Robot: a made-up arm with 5 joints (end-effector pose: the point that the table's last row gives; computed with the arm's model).
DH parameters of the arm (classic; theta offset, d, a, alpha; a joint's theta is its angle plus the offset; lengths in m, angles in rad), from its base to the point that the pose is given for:
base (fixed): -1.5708 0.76 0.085 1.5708
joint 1: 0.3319 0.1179 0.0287 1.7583
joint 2: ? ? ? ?
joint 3: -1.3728 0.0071 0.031 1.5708
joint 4: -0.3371 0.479 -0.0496 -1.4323
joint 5: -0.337 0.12 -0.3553 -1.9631
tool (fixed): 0.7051 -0.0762 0 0
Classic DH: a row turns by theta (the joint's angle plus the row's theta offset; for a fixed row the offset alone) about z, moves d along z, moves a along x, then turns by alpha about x.
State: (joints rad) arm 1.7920 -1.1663 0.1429 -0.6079 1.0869
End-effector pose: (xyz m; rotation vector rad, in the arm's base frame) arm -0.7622 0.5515 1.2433 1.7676 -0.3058 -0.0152
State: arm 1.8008 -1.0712 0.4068 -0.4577 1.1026
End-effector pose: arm -0.7653 0.6416 1.0948 1.4834 -0.2919 0.0075
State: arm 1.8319 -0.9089 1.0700 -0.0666 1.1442
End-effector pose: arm -0.5896 0.8022 0.7065 0.7807 -0.3316 -0.2080
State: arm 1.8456 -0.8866 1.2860 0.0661 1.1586
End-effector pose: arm -0.4789 0.8184 0.5851 0.5599 -0.3500 -0.3531
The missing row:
joint 2: -1.5067 -0.0938 -0.1445 1.8966
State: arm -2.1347 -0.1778 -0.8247 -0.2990 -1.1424
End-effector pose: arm -0.4457 -0.1778 0.9451 -2.1026 -2.1717 0.0842
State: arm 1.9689 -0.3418 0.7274 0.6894 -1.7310
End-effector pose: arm -0.4262 0.0518 0.5575 -1.6857 -1.6908 -1.5105
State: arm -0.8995 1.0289 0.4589 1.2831 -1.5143
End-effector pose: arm -0.1968 0.1404 1.0128 -0.1462 1.1696 -2.7025
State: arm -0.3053 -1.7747 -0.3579 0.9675 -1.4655
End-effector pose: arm -0.2599 -0.4021 0.7531 0.2706 0.0425 -0.5273
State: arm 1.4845 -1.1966 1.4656 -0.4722 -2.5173
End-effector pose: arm 0.0559 0.2715 0.5601 -1.2469 -1.2555 -2.1953
